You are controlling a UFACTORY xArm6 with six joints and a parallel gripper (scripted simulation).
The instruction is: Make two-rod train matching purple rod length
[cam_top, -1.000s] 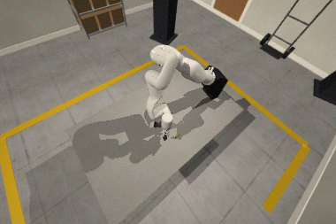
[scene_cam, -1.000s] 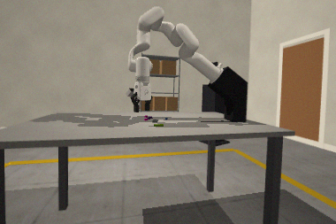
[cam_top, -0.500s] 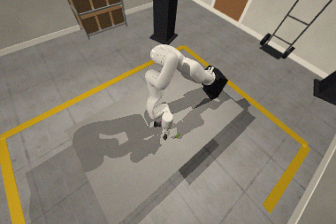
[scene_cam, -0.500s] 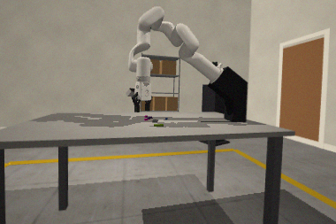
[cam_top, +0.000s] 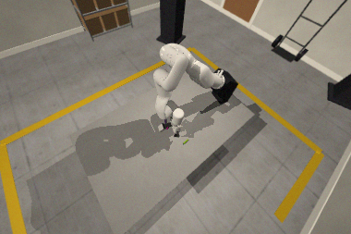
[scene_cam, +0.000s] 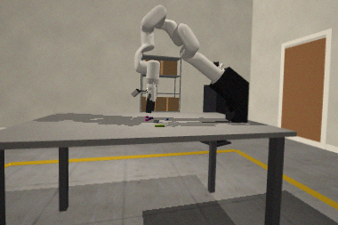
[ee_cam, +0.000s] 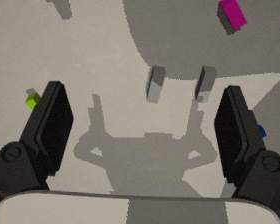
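Now: hand 150 mm past the blue rod, 70 mm above it and 40 mm to the left of it. Also, from my hand: lime rod (120 mm to the left, 70 mm below); then purple rod (130 mm to the right, 70 mm below, 70 mm behind).
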